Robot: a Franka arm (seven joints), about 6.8 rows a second.
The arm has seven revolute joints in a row. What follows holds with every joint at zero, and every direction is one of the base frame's.
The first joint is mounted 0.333 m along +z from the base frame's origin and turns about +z.
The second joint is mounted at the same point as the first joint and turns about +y.
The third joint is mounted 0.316 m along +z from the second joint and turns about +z.
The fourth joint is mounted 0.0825 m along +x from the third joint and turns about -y.
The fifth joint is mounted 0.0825 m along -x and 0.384 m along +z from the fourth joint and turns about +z.
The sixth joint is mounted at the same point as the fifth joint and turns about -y.
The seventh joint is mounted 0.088 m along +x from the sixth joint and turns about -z.
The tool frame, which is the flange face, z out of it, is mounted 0.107 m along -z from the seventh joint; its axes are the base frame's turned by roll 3.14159, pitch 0 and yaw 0 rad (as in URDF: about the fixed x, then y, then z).
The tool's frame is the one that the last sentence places.
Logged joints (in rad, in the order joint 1, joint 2, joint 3, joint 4, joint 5, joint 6, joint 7), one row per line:
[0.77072, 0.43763, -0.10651, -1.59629, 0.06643, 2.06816, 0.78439]
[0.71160, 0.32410, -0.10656, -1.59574, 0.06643, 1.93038, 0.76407]
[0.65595, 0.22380, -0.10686, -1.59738, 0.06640, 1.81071, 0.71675]
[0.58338, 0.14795, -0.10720, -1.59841, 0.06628, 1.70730, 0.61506]
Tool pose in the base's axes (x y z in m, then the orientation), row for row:
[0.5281, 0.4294, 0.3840, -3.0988, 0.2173, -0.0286]
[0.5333, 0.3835, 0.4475, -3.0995, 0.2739, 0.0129]
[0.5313, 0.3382, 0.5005, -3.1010, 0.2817, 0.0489]
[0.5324, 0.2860, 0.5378, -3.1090, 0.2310, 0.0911]
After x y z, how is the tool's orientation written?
As a rotation vector, in radians.
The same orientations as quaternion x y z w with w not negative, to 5 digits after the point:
[-0.99735, 0.06994, -0.00920, 0.01752]
[-0.99600, 0.08802, 0.00415, 0.01499]
[-0.99568, 0.09045, 0.01570, 0.01372]
[-0.99676, 0.07406, 0.02921, 0.01135]

